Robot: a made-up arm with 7 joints.
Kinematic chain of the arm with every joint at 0, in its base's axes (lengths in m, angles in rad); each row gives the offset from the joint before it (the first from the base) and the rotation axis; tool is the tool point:
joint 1: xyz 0 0 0 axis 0 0.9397 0.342
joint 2: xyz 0 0 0 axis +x
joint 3: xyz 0 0 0 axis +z
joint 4: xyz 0.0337 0 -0.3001 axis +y
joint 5: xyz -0.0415 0 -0.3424 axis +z
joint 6: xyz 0 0 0 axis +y
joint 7: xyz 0 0 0 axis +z
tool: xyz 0 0 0
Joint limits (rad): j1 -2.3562..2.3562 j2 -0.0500..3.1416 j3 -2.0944..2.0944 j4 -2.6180..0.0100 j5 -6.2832..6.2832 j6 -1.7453..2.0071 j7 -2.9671..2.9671
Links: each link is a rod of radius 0.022 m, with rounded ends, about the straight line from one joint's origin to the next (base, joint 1, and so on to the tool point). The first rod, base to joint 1, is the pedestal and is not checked.
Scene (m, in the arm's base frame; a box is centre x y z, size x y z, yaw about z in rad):
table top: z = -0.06
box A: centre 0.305 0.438 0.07 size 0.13 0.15 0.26 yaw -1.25
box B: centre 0.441 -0.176 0 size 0.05 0.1 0.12 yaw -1.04
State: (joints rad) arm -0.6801 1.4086 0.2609 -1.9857 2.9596 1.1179 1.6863
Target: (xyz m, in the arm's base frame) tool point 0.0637 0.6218 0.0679
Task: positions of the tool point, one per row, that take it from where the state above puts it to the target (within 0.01 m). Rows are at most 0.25 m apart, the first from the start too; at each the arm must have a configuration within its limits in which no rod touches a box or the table.
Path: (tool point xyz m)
1: 0.2536 0.1551 0.3346
2: 0.2042 0.1568 0.4028
3: 0.1376 0.1340 0.4684
4: 0.0595 0.0823 0.5225
5: -0.0221 0.0012 0.5554
6: -0.0975 -0.1053 0.5587
7: 0.0373 0.0887 0.5819
8: 0.1464 0.2806 0.5115
9: 0.1922 0.4444 0.3742
10: 0.1608 0.5610 0.2124
11: 0.0637 0.6218 0.0679

